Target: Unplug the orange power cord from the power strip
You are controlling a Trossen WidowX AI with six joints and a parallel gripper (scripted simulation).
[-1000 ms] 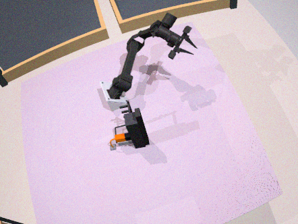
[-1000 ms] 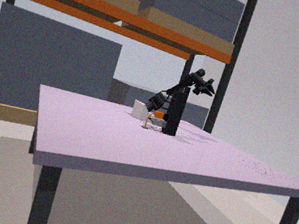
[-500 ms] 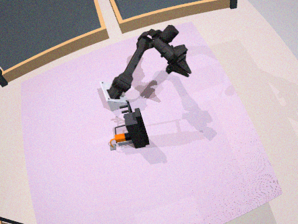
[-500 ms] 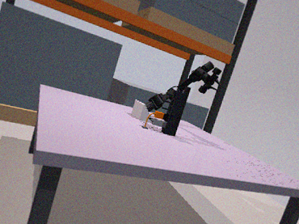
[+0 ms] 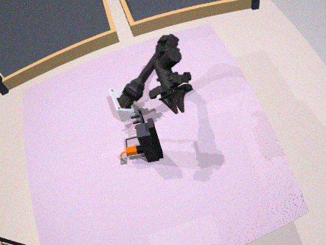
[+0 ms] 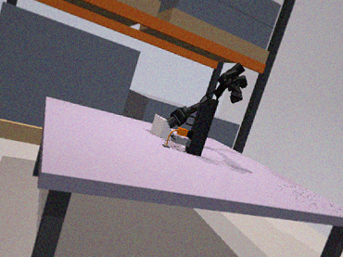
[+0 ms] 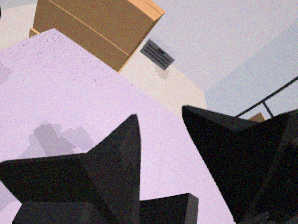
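Now: the orange plug 250 mm below my gripper tip, 190 mm to the right of it and 90 mm behind it. The rest, counted from my gripper tip: dark power strip 230 mm below, 130 mm to the right, 60 mm behind.
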